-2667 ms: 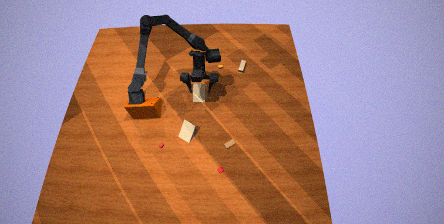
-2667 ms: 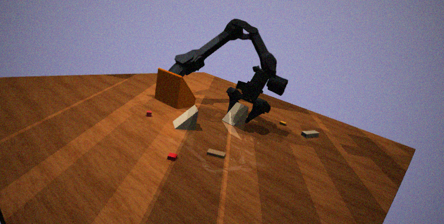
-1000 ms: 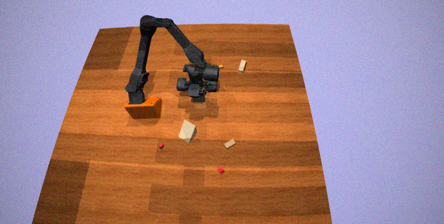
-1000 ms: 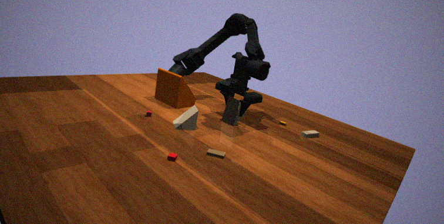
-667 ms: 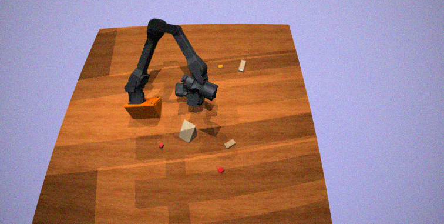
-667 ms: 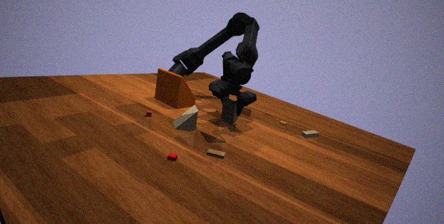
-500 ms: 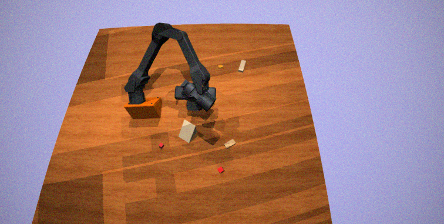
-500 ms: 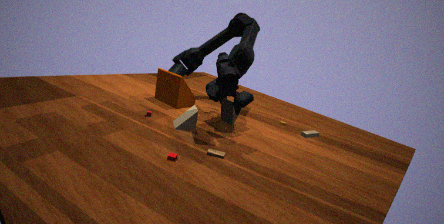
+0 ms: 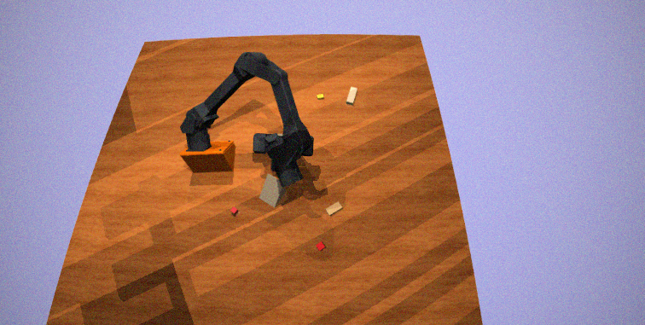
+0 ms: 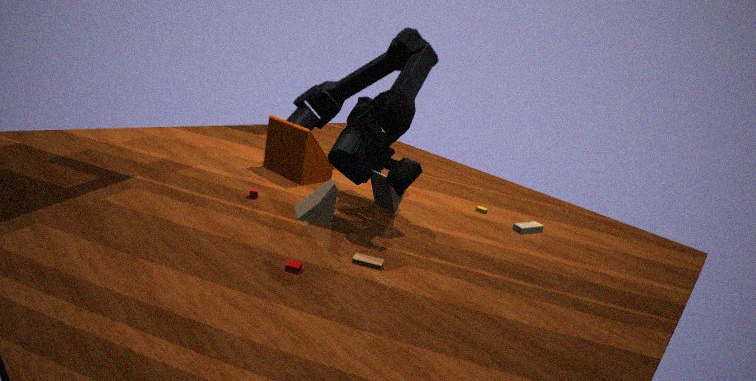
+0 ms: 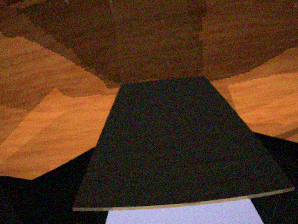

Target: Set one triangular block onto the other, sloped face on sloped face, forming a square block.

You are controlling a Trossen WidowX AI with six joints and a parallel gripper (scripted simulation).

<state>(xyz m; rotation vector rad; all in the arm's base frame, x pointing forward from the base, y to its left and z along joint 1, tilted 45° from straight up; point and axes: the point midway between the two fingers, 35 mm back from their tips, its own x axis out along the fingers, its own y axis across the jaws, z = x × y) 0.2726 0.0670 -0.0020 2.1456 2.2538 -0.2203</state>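
My gripper tip is now 1 cm below the triangular block. Also, from my gripper tip: tan bar 22 cm to the right, 16 cm ahead, 4 cm below; yellow piece 23 cm to the left, 11 cm ahead, 4 cm below.
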